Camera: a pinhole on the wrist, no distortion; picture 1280 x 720 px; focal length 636.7 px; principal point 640.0 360.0 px. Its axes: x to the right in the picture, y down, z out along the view. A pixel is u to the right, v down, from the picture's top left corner.
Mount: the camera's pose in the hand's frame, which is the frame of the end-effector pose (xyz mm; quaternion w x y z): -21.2 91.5 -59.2 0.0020 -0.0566 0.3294 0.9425
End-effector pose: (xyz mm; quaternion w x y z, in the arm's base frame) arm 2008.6 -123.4 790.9 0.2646 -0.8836 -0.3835 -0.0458
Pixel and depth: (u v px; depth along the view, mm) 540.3 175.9 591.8
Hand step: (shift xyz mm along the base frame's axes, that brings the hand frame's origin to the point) 392.3 -174.2 -513.7
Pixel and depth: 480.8 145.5 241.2
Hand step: 216.9 -120.5 -200.1
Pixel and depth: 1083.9 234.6 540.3
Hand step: 4.1 -446.9 -559.6
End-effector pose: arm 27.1 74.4 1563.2 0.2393 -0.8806 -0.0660 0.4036
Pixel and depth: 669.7 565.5 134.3
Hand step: -92.6 -110.6 -77.3
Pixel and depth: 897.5 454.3 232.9
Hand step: -208.2 -175.2 -76.6
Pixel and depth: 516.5 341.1 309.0
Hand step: -153.2 -187.8 -244.7
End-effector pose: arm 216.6 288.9 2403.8 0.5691 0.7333 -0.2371 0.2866
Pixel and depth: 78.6 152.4 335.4
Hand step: -66.7 -260.5 412.1
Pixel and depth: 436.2 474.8 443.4
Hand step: -105.1 -415.4 198.4
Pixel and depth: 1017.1 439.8 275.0
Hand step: -285.5 -204.0 -16.4
